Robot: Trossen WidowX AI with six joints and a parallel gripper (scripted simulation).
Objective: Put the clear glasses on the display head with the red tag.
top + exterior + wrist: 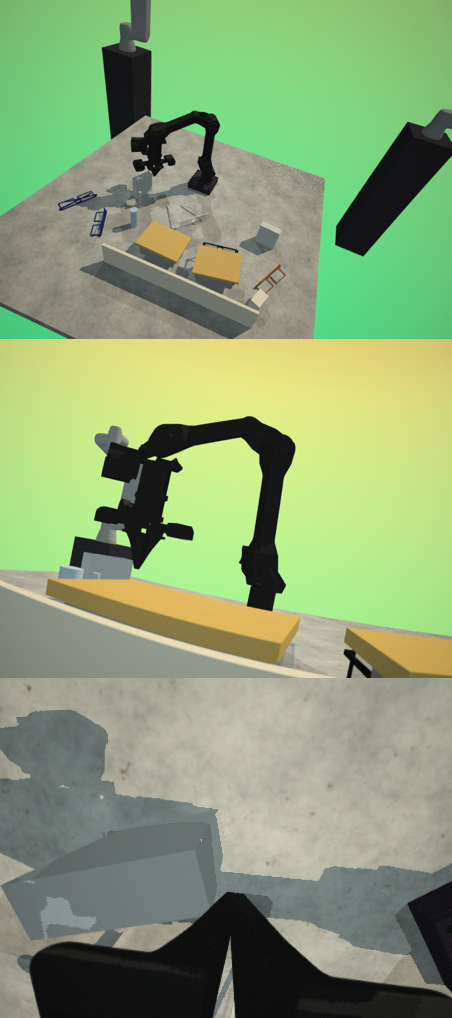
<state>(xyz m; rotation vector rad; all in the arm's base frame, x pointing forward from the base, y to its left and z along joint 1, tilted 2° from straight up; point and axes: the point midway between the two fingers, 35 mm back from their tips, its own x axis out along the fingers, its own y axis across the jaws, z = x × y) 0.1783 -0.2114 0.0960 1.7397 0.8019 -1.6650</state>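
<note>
Now: gripper tip 12 cm short of the small post and 7 cm above it. From my gripper tip the other things lie so: cream wall (42 cm ahead, 36 cm to the left, 4 cm below).
</note>
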